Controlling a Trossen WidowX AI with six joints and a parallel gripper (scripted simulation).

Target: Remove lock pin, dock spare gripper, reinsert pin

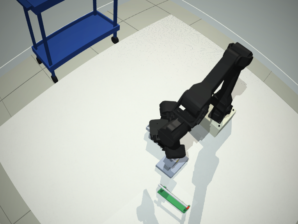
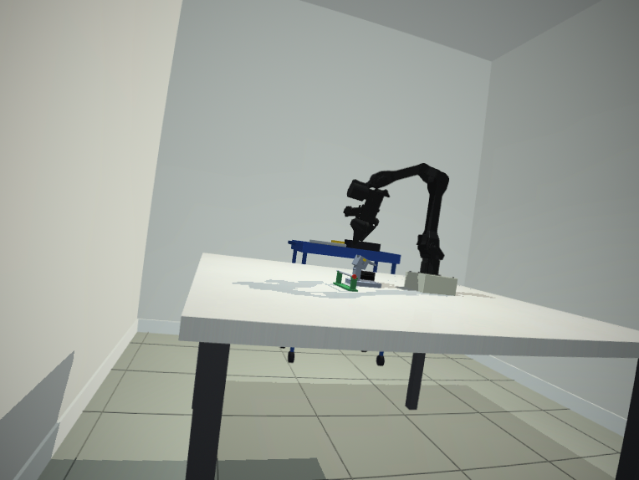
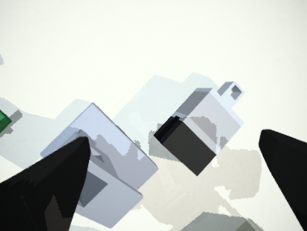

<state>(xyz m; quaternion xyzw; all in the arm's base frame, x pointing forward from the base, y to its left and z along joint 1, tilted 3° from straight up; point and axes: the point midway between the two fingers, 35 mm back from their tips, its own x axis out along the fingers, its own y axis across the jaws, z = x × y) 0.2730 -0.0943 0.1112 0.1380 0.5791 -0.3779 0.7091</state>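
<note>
The spare gripper lies 130 mm below my gripper tip, 60 mm behind it and 40 mm to the right of it. Also, from my gripper tip: grey mount: 100 mm below, 70 mm to the left; then green holder: 170 mm to the left, 130 mm below, 120 mm ahead.
</note>
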